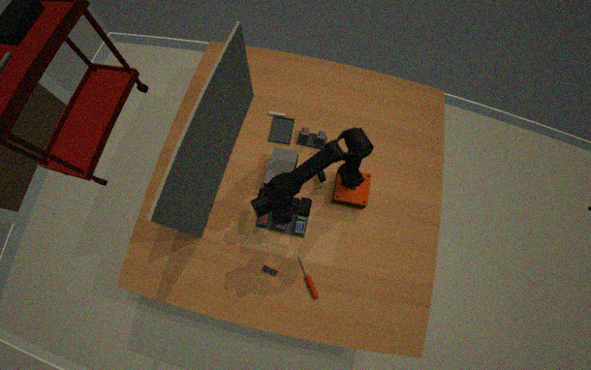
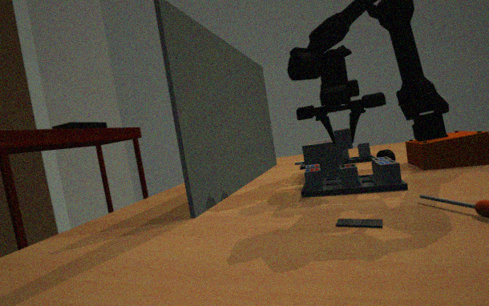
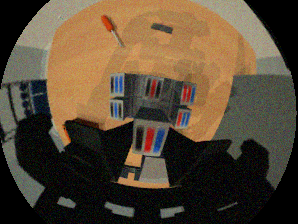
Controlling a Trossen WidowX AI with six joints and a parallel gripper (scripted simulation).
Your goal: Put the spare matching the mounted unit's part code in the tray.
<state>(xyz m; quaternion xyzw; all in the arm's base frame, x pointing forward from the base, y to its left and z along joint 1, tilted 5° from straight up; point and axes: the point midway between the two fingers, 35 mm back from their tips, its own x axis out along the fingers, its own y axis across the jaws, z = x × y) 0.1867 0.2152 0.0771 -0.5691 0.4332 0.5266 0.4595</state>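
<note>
Right now my gripper tip is 33 cm to the left of the flat grey tray, 17 cm short of it and 9 cm above it. Also, from my gripper tip: spare part: 2 cm above; grey box-shaped mounted unit: 13 cm to the right, 8 cm ahead, 4 cm below; tall grey panel: 32 cm ahead, 13 cm above, 10 cm to the right.
</note>
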